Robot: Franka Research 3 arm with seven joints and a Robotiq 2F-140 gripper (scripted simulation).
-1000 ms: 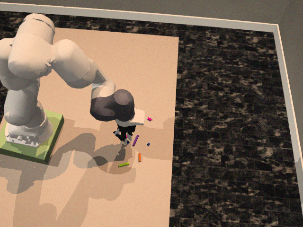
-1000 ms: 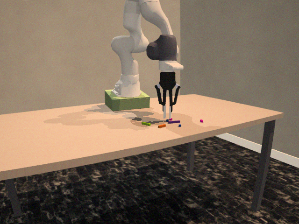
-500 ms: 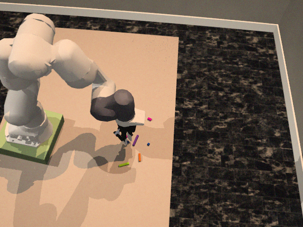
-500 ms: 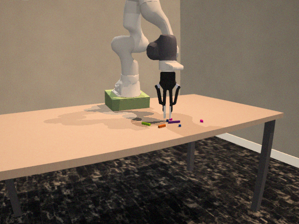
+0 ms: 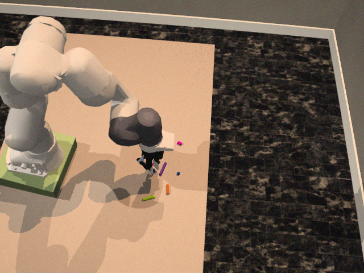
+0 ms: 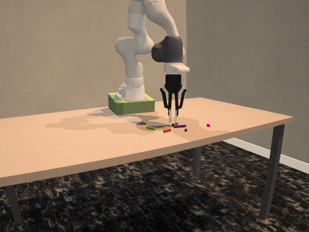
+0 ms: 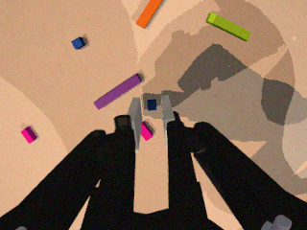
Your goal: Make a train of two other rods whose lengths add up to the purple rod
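Right now the purple rod is 5 cm below my hand, 4 cm ahead of it and 1 cm to the left of it. From my hand the other things lie so: orange rod (9 cm to the right, 6 cm ahead, 5 cm below); then lime rod (12 cm to the right, 5 cm below, 2 cm behind).
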